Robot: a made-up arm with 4 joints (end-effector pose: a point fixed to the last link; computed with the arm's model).
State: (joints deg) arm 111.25 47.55 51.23 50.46
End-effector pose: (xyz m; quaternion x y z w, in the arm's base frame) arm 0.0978 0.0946 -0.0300 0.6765 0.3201 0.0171 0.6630
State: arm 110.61 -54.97 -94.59 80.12
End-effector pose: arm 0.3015 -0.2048 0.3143 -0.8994 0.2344 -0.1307 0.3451
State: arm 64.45 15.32 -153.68 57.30
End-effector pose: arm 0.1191 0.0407 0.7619 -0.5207 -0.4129 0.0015 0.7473
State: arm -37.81 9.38 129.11 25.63
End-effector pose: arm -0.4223 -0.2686 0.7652 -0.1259 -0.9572 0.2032 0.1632
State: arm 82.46 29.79 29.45 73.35
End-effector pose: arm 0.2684 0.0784 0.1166 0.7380 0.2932 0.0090 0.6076
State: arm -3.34 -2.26 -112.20 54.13
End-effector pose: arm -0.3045 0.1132 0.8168 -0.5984 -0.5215 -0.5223 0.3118
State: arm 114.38 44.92 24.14 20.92
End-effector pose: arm -0.0160 0.1700 -0.0401 0.8437 0.1276 -0.1308 0.5047
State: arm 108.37 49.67 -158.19 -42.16
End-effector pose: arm 0.2029 0.2013 0.5017 -0.0985 -0.1570 0.9589 0.2147
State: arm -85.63 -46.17 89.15 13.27
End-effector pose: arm -0.2645 -0.4709 0.6250 -0.2592 0.7943 -0.2330 0.4976
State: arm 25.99 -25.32 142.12 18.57
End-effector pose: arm -0.0752 -0.4299 0.6738 -0.0423 -0.7550 -0.0301 0.6537
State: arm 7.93 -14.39 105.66 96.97
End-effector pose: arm 0.0074 -0.4042 0.7248 0.5274 -0.4641 -0.1514 0.6954
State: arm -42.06 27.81 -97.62 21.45
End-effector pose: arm -0.3774 0.3061 0.5574 0.7326 0.4004 0.5504 0.0068
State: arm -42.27 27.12 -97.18 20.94
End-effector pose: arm -0.3794 0.3047 0.5604 0.7326 0.3957 0.5538 0.0006
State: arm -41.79 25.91 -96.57 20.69
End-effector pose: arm -0.3813 0.3017 0.5689 -0.7332 -0.3916 -0.5558 0.0109
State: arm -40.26 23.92 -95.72 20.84
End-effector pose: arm -0.3823 0.2961 0.5855 -0.7349 -0.3878 -0.5555 0.0304
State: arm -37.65 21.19 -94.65 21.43
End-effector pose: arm -0.3808 0.2876 0.6104 -0.7378 -0.3836 -0.5524 0.0575
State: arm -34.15 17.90 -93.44 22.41
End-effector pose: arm -0.3753 0.2761 0.6417 -0.7416 -0.3779 -0.5468 0.0901
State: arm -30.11 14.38 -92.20 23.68
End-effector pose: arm -0.3645 0.2625 0.6757 -0.7461 -0.3699 -0.5393 0.1247
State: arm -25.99 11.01 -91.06 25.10
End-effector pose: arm -0.3493 0.2482 0.7081 -0.7507 -0.3602 -0.5310 0.1573
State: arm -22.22 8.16 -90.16 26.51
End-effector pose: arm -0.3319 0.2352 0.7352 -0.7549 -0.3505 -0.5227 0.1844
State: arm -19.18 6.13 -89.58 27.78
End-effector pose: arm -0.3159 0.2254 0.7545 -0.7583 -0.3432 -0.5156 0.2034
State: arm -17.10 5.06 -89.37 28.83
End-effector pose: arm -0.3042 0.2198 0.7654 -0.7604 -0.3402 -0.5104 0.2134
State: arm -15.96 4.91 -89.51 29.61
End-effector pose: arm -0.2978 0.2187 0.7690 -0.7614 -0.3419 -0.5069 0.2154
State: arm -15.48 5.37 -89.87 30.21
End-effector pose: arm -0.2955 0.2205 0.7677 -0.7615 -0.3470 -0.5046 0.2121
